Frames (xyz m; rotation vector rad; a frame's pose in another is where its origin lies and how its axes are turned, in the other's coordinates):
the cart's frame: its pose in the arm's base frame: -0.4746 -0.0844 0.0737 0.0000 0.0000 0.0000
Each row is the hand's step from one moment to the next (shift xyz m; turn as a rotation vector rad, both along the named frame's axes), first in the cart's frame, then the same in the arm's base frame.
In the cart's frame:
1: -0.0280 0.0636 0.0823 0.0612 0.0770 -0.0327
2: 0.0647 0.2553 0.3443 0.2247 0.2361 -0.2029
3: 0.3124 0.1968 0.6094 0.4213 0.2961 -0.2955
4: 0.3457 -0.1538 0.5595 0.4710 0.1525 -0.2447
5: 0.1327 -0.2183 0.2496 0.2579 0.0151 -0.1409
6: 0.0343 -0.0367 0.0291 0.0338 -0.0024 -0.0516
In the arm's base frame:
1: -0.0280 0.0636 0.0823 0.0612 0.0770 -0.0327
2: 0.0647 0.2553 0.3443 0.2247 0.2361 -0.2029
3: 0.3124 0.1968 0.6094 0.4213 0.2961 -0.2955
4: 0.3457 -0.1538 0.5595 0.4710 0.1525 -0.2447
5: 0.1327 -0.2183 0.2496 0.2579 0.0151 -0.1409
6: 0.0343 -0.0367 0.0291 0.0338 -0.0024 -0.0516

